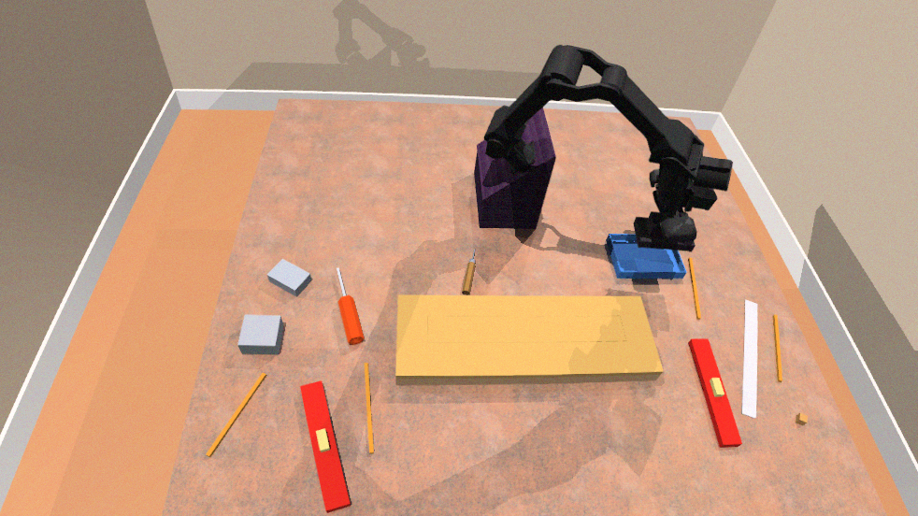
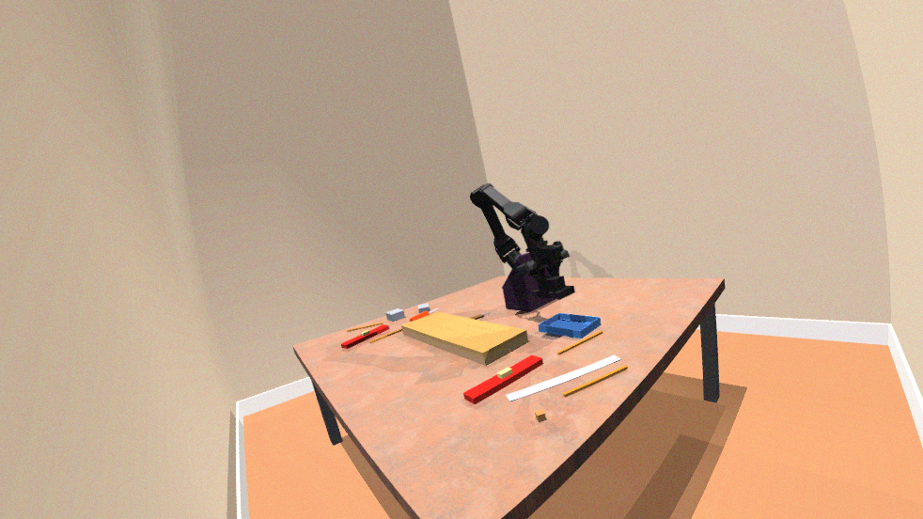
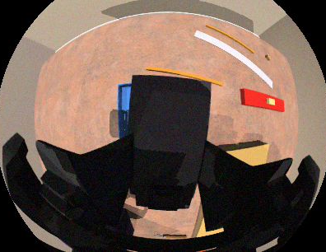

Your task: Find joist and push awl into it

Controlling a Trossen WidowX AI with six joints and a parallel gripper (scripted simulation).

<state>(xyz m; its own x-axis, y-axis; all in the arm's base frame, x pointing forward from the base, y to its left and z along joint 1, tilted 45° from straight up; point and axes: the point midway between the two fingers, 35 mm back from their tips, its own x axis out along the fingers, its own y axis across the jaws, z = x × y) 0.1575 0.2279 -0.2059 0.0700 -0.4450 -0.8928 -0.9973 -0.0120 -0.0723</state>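
Now: gripper tip 40 mm past the blue tray and 140 mm above it. The rest, counted from my gripper tip: white strip: 210 mm ahead, 200 mm to the left, 150 mm below; then awl: 20 mm ahead, 410 mm to the right, 140 mm below; then stud finder: 20 mm to the right, 20 mm above.
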